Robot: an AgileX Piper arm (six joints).
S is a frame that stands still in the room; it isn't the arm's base.
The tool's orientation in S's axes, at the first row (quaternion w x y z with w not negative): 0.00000 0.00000 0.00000 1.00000
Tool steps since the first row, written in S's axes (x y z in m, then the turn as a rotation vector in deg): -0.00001 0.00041 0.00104 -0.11 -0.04 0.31; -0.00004 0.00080 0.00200 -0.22 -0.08 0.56; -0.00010 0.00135 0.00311 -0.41 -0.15 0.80; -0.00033 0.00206 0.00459 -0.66 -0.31 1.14; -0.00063 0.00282 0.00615 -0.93 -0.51 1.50; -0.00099 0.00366 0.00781 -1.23 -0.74 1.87; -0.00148 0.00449 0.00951 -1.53 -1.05 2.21; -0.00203 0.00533 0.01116 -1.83 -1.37 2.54; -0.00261 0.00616 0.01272 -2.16 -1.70 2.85; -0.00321 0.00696 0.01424 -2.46 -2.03 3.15; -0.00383 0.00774 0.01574 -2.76 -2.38 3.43; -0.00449 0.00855 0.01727 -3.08 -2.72 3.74; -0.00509 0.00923 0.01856 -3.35 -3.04 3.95
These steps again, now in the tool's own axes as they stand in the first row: 0.00001 -0.00041 0.00104 0.11 0.04 0.31; 0.00004 -0.00080 0.00200 0.22 0.08 0.56; 0.00010 -0.00135 0.00311 0.41 0.15 0.80; 0.00033 -0.00206 0.00459 0.66 0.31 1.14; 0.00063 -0.00282 0.00615 0.93 0.51 1.50; 0.00099 -0.00366 0.00781 1.23 0.74 1.87; 0.00148 -0.00449 0.00951 1.53 1.05 2.21; 0.00203 -0.00533 0.01116 1.83 1.37 2.54; 0.00261 -0.00616 0.01272 2.16 1.70 2.85; 0.00321 -0.00696 0.01424 2.46 2.03 3.15; 0.00383 -0.00774 0.01574 2.76 2.38 3.43; 0.00449 -0.00855 0.01727 3.08 2.72 3.74; 0.00509 -0.00923 0.01856 3.35 3.04 3.95
